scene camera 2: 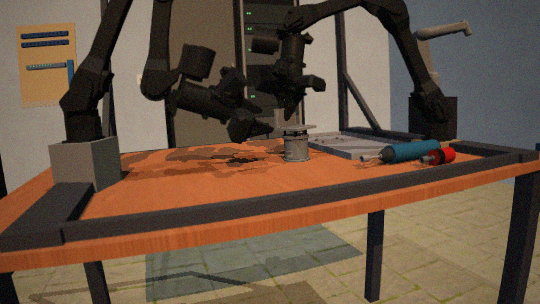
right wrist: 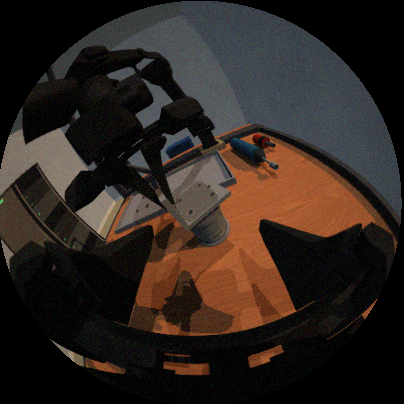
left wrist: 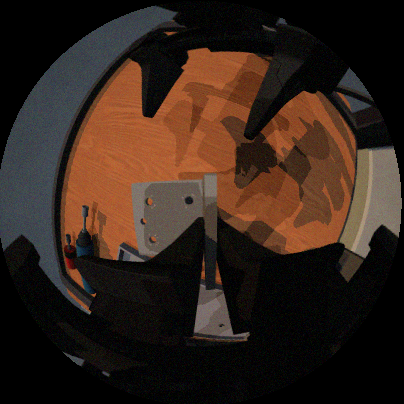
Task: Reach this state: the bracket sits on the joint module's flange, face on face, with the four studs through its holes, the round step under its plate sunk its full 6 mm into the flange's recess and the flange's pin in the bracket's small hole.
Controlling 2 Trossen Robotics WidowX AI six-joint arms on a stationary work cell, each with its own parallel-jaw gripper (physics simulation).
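Seen in the pictures: left gripper, fingertip midpoint: (scene camera 2: 284,119) (right wrist: 169,205) (left wrist: 207,222); right gripper, fingertip midpoint: (scene camera 2: 267,120) (right wrist: 207,228) (left wrist: 184,121); left arm's base at its link origin: (scene camera 2: 436,139) (right wrist: 209,144); right arm's base at its link origin: (scene camera 2: 84,140).
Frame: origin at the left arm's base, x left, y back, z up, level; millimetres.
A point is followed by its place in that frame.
The grey L-shaped bracket (scene camera 2: 303,127) @[x -66, y -389, z 58 mm] (left wrist: 170,220) @[x -103, y -390, z 58 mm] (right wrist: 196,199) @[x -99, y -396, z 58 mm] is over the joint module (scene camera 2: 296,148) @[x -81, y -401, z 9 mm] (right wrist: 214,230) @[x -98, y -415, z 9 mm], its plate about level and its upright wall on the picture's left in scene camera 2. A narrow dark gap shows between plate and flange there; studs, pin and recess cannot be made out clearly. My left gripper (scene camera 2: 288,115) @[x -131, y -403, z 74 mm] (left wrist: 207,222) @[x -131, y -403, z 74 mm] (right wrist: 169,205) @[x -131, y -403, z 74 mm] is shut on the bracket's upright wall from above. In the left wrist view the plate hides the module. My right gripper (left wrist: 184,121) @[x -91, y -466, z 79 mm] (right wrist: 207,228) @[x -91, y -466, z 79 mm] is open and empty, to the picture's left of the module in scene camera 2.
A grey tray (scene camera 2: 327,150) @[x -135, y -277, z -16 mm] (left wrist: 207,312) @[x -223, y -173, z -19 mm] lies behind and right of the module in scene camera 2. A blue tool (scene camera 2: 415,151) @[x 90, y -193, z 1 mm] (left wrist: 85,245) @[x 56, y -256, z 6 mm] (right wrist: 246,149) @[x 55, y -227, z 12 mm] and a red tool (scene camera 2: 448,155) @[x 158, y -164, z -2 mm] (left wrist: 69,256) @[x 129, y -181, z 6 mm] (right wrist: 260,140) @[x 128, y -188, z 3 mm] lie at the right. A dark raised rail (scene camera 2: 225,205) @[x 196, y -659, z -3 mm] borders the table.
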